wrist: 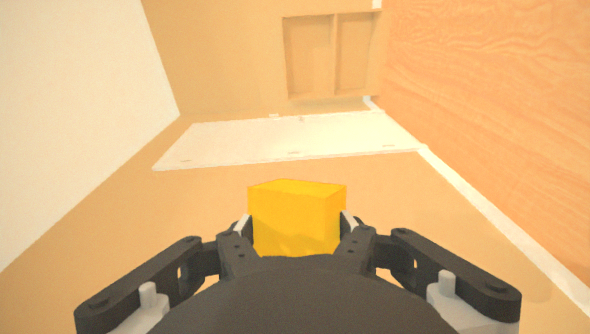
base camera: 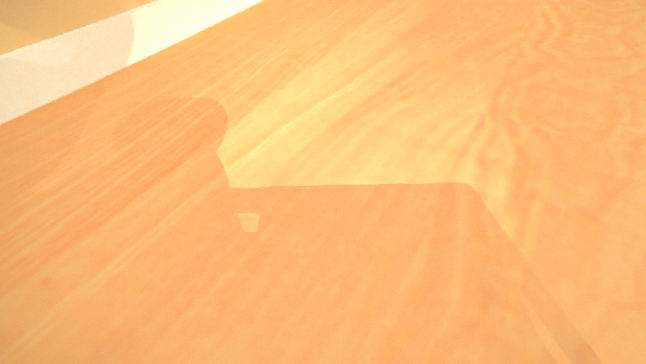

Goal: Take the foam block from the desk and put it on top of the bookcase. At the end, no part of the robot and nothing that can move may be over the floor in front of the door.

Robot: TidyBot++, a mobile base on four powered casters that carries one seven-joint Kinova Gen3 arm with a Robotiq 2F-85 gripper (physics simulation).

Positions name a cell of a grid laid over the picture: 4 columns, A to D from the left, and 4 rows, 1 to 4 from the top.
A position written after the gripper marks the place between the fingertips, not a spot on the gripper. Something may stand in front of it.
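The wrist view shows the gripper (C3), and the wrist view shows a yellow foam block (C3) as well. The gripper is out of frame in the base camera view, and the yellow foam block is out of frame in the base camera view too.
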